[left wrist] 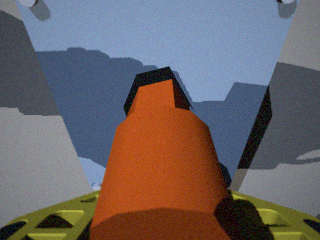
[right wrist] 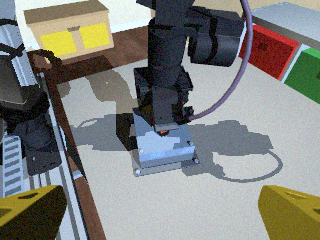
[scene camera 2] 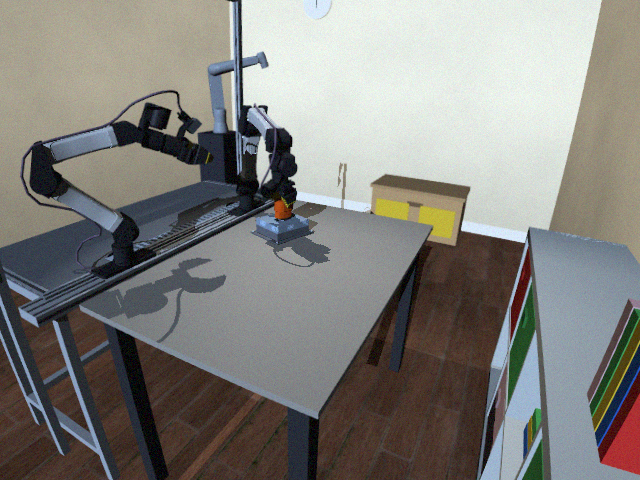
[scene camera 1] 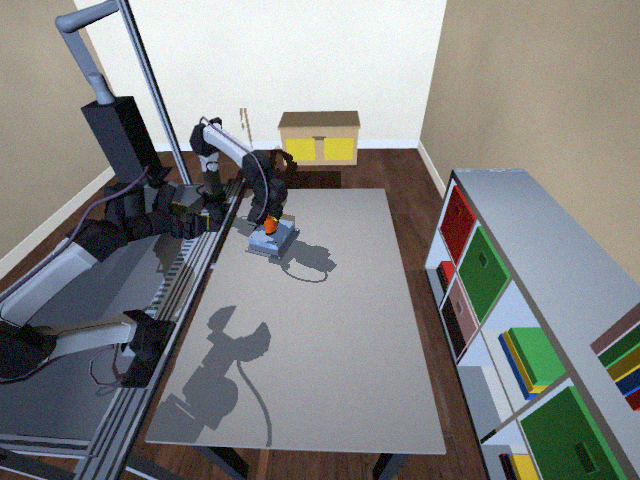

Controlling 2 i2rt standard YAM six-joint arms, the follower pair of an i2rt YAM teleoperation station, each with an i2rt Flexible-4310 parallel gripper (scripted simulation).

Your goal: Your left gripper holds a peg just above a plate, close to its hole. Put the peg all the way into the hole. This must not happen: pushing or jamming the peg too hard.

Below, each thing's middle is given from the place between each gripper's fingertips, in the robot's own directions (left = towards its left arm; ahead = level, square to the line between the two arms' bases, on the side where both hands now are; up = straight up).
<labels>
Right now my left hand is 70 mm above the blue plate (scene camera 1: 259, 237) and 10 mm to the left of it. Round my left hand: orange peg (left wrist: 163, 169) 20 mm below.
I see the orange peg 25 cm to the left of my right hand (scene camera 1: 197, 213), 22 cm below it and 14 cm ahead of it. Also, from my right hand: blue plate (28 cm below, 24 cm to the left, 13 cm ahead).
</labels>
